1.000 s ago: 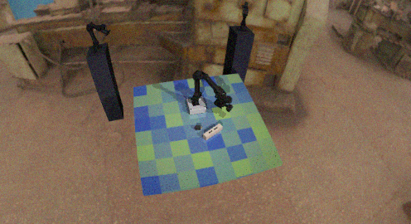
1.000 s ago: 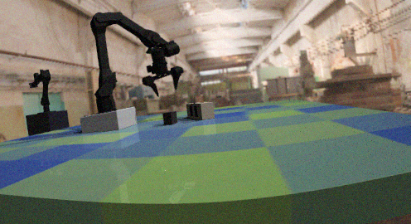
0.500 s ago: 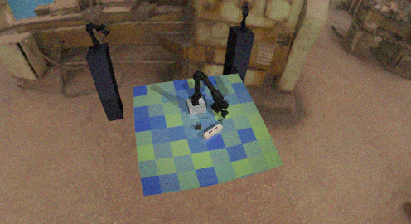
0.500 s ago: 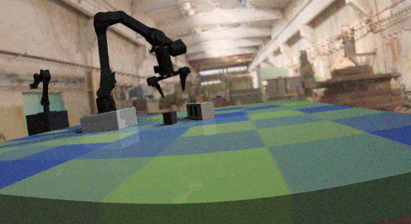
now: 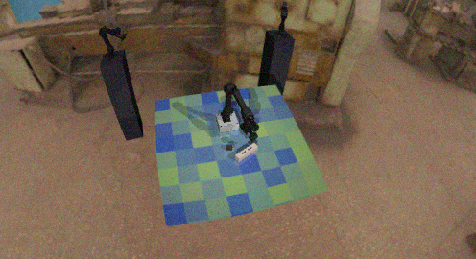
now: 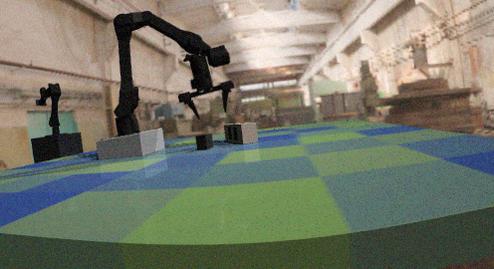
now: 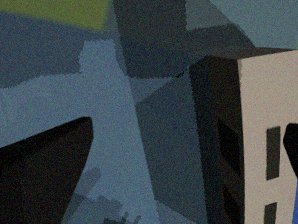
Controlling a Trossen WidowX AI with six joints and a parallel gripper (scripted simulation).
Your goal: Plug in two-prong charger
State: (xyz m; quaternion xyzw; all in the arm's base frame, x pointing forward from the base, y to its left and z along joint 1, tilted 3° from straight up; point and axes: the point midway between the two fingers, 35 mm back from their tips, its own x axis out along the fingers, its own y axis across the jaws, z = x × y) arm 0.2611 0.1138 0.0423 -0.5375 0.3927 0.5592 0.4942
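Right now my gripper tip is 15 cm to the left of the black two-prong charger and 7 cm above it.
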